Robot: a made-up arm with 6 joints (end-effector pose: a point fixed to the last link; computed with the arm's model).
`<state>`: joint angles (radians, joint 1 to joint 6).
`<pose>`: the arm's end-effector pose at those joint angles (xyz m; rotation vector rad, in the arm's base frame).
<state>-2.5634 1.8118 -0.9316 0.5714 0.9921 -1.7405</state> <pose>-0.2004 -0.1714 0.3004 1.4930 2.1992 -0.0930</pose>
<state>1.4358 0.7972 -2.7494 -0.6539 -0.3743 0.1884</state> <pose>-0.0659 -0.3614 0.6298 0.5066 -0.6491 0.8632</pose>
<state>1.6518 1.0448 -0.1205 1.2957 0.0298 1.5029</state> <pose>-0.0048 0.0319 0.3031 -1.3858 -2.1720 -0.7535</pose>
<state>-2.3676 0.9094 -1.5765 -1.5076 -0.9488 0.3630</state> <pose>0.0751 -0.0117 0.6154 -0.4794 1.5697 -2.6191</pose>
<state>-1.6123 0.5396 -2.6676 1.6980 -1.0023 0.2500</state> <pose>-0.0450 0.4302 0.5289 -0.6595 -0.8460 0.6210</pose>
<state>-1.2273 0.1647 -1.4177 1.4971 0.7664 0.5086</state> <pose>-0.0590 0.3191 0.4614 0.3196 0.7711 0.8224</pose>
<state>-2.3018 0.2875 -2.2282 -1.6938 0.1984 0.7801</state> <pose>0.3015 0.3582 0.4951 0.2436 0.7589 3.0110</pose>
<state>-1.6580 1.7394 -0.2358 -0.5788 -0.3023 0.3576</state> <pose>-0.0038 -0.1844 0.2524 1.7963 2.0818 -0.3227</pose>
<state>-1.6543 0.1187 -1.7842 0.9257 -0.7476 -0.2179</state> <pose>-0.0030 0.4536 0.4371 -0.3622 -0.8178 -0.8303</pose>
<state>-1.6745 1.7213 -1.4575 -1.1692 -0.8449 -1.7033</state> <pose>0.0171 -0.3350 0.4872 1.4702 -0.9758 1.9944</pose>
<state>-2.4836 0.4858 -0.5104 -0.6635 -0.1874 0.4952</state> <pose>0.0577 0.0337 0.4005 1.4868 0.7809 -2.0877</pose>
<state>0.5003 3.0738 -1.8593 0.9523 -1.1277 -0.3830</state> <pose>0.4773 0.1979 -0.0595 0.2782 1.7190 -0.2665</pose>
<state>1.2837 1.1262 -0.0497 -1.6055 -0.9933 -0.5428</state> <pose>-0.0567 0.0300 0.3165 -2.0649 -0.6501 0.7955</pose>
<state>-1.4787 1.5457 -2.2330 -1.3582 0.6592 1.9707</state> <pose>-0.0261 -0.2065 0.6682 1.1469 -0.0815 -1.0322</pose>
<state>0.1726 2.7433 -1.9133 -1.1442 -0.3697 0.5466</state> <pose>0.5483 0.1207 0.0810 -0.9460 1.8981 0.1257</pose>
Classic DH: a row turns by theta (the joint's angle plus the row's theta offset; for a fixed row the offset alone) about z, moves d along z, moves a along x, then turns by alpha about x. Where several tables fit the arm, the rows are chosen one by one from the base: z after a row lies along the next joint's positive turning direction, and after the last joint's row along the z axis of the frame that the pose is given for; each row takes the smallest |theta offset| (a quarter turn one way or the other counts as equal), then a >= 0, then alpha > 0; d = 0 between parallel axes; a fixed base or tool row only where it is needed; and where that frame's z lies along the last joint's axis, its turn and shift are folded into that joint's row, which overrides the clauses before.
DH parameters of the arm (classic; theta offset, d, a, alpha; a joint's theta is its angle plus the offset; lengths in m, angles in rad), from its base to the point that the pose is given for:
joint 1: 0 0.1271 0 -1.5708
joint 2: 0.1359 0 -0.378 0
joint 3: 1.3477 0 -0.015 1.5708
joint 4: 0 0.1717 0 -1.5708
joint 5: 0 0 0 1.5708
joint 6: 0 0.0751 0 0

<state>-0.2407 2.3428 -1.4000 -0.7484 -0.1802 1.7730</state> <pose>0.4662 -0.1050 0.1906 1.3440 1.9267 0.5414</pose>
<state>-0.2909 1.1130 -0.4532 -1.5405 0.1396 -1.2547</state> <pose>0.0882 -0.0373 0.3647 2.5072 -0.9342 1.4548</pose>
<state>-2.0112 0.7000 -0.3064 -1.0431 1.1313 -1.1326</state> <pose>-0.0254 0.0839 0.3278 -0.5004 -2.1135 0.1404</pose>
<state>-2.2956 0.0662 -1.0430 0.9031 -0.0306 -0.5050</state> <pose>0.1743 0.1995 0.4267 0.5604 0.0996 -1.8606</pose>
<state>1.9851 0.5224 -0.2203 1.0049 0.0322 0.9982</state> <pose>0.0203 -0.0512 0.3191 0.0040 -2.1193 -1.5169</pose>
